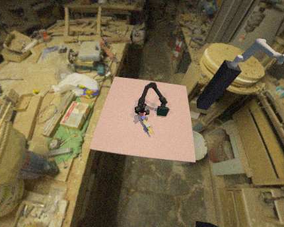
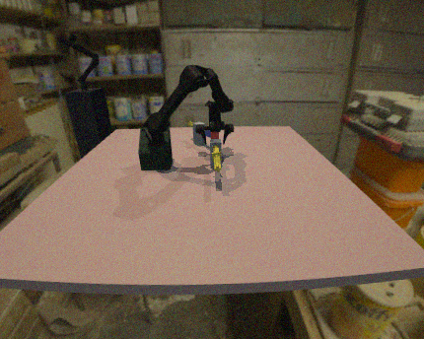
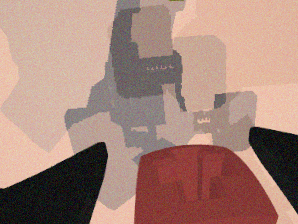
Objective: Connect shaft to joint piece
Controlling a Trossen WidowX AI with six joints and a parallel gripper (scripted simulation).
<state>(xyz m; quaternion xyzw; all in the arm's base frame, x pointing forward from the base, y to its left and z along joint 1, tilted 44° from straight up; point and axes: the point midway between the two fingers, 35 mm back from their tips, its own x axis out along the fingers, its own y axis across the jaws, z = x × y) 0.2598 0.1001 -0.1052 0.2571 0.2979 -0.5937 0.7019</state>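
Right now the red joint piece is 20 mm to the left of my gripper tip and 40 mm above it.
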